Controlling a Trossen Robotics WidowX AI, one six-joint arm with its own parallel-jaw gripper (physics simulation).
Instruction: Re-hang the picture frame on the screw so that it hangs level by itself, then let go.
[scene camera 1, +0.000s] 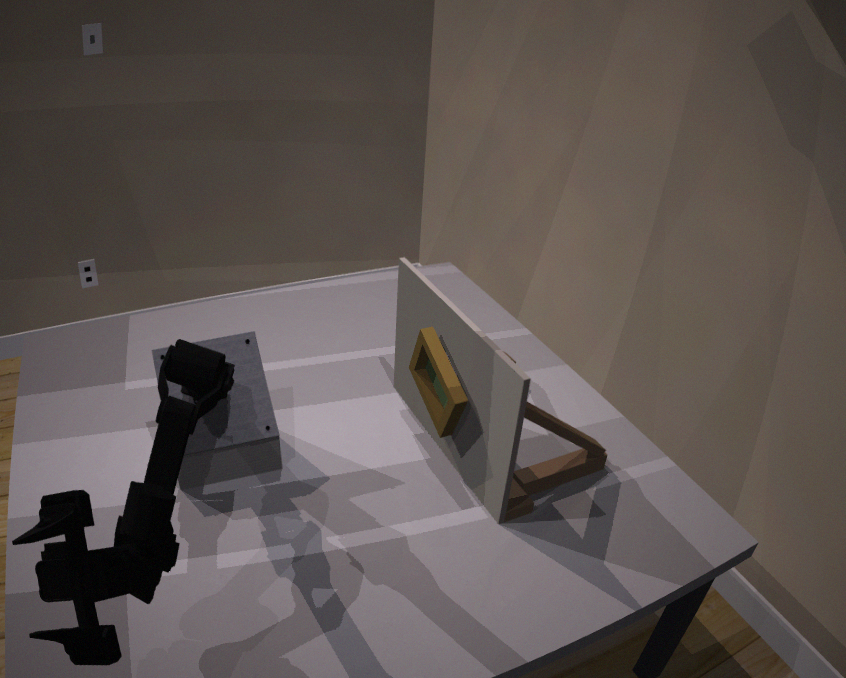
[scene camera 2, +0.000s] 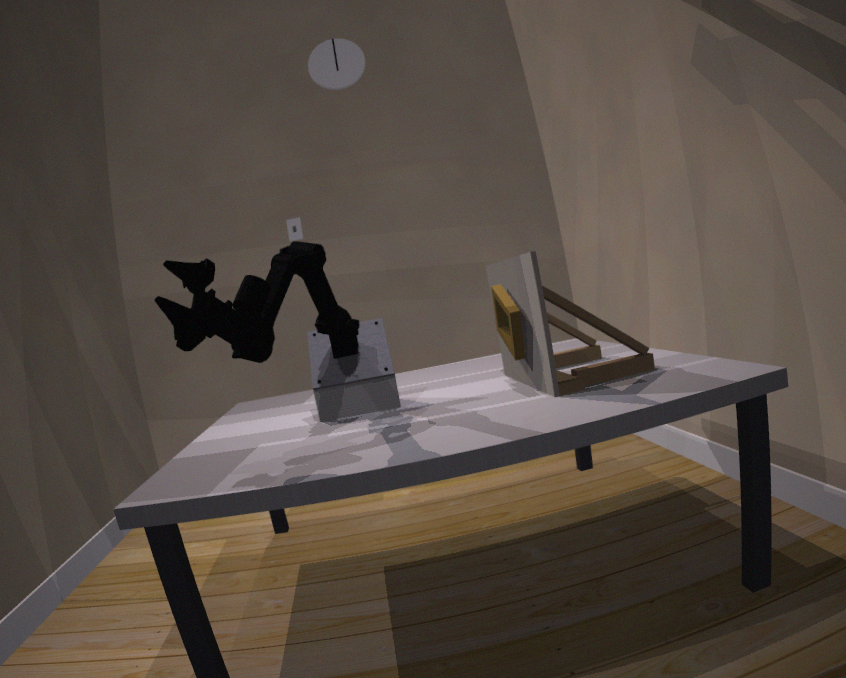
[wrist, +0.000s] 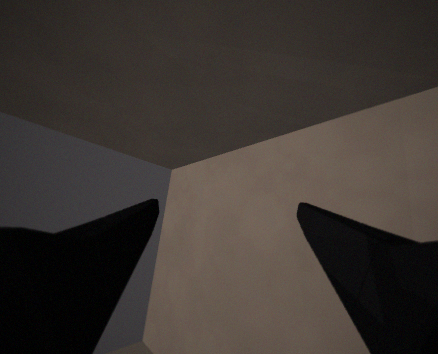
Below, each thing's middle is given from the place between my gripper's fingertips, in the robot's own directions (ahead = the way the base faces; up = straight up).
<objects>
I see my gripper 690 mm short of the picture frame (scene camera 1: 430, 366), 460 mm to the right of it and 210 mm above it. From my hand the other things lie so: wooden stand (scene camera 2: 588, 375) (850 mm ahead, 450 mm to the left, 250 mm below); then upright board (scene camera 1: 483, 448) (710 mm ahead, 450 mm to the left, 220 mm below).
</objects>
